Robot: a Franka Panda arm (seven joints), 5 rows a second.
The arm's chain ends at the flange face. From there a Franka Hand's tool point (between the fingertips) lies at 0.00 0.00 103.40 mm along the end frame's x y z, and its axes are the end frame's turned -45 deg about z.
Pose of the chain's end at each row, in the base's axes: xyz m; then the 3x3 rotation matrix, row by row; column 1 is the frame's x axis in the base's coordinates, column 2 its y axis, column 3 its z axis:
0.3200 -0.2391 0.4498; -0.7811 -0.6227 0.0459; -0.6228 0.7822 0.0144; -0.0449 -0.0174 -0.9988
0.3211 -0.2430 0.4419; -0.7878 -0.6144 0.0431; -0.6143 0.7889 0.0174; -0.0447 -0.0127 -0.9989
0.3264 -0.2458 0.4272; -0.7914 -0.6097 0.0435; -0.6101 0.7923 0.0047; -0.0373 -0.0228 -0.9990
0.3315 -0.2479 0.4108; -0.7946 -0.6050 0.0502; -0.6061 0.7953 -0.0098; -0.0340 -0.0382 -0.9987
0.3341 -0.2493 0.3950; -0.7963 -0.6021 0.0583; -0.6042 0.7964 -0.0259; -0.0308 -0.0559 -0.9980
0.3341 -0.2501 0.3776; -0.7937 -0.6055 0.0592; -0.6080 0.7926 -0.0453; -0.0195 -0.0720 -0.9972
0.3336 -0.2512 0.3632; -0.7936 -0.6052 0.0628; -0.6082 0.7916 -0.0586; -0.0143 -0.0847 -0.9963
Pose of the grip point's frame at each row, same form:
0.3247 -0.2376 0.3465; -0.1120 -0.9926 0.0459; -0.9935 0.1127 0.0144; -0.0194 -0.0441 -0.9988
0.3256 -0.2412 0.3386; -0.1226 -0.9915 0.0431; -0.9922 0.1235 0.0174; -0.0226 -0.0406 -0.9989
0.3309 -0.2453 0.3239; -0.1285 -0.9907 0.0435; -0.9916 0.1288 0.0047; -0.0103 -0.0425 -0.9990
0.3367 -0.2489 0.3075; -0.1341 -0.9897 0.0502; -0.9909 0.1338 -0.0098; 0.0030 -0.0511 -0.9987
0.3401 -0.2520 0.2918; -0.1373 -0.9888 0.0583; -0.9904 0.1359 -0.0259; 0.0177 -0.0613 -0.9980
0.3402 -0.2548 0.2745; -0.1331 -0.9894 0.0592; -0.9904 0.1305 -0.0453; 0.0371 -0.0647 -0.9972
0.3401 -0.2573 0.2602; -0.1332 -0.9891 0.0628; -0.9898 0.1297 -0.0586; 0.0498 -0.0700 -0.9963

